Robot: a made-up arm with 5 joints.
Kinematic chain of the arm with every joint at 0, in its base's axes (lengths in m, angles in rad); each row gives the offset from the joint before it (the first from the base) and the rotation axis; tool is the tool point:
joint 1: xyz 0 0 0.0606 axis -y
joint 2: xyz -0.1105 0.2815 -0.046 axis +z
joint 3: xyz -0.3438 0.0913 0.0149 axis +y
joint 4: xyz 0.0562 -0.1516 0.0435 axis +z
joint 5: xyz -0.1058 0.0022 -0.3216 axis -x
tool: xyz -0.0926 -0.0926 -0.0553
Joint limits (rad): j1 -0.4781..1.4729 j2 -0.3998..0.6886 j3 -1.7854..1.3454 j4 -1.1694..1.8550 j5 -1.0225..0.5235
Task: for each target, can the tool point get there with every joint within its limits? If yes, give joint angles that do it. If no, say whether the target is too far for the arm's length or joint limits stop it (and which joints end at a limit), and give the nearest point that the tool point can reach.
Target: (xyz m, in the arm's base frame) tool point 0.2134 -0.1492 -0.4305
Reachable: yes | joints 1.1147 0.5083 0.4521 1.5204 -0.4911
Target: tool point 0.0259 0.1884 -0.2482
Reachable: yes | joints 0.6007 0.2274 -1.3207 -0.3371 0.0207
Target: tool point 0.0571 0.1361 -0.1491
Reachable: yes | joints 0.7151 0.0933 -1.4884 0.0846 -0.3060
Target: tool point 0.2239 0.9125 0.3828
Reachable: no: joint limits stop it (at a limit: joint 1, joint 3, joint 4, joint 5) | nearest point -0.0555 0.4059 0.1246 | short by 0.634 m
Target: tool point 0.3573 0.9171 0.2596
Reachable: no: joint limits stop it (at a limit: joint 1, joint 2, joint 4, joint 5) | nearest point 0.2504 0.4074 -0.0575 | short by 0.610 m
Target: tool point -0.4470 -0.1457 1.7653
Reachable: no: too far | nearest point -0.6343 0.0277 0.4594 | short by 1.331 m
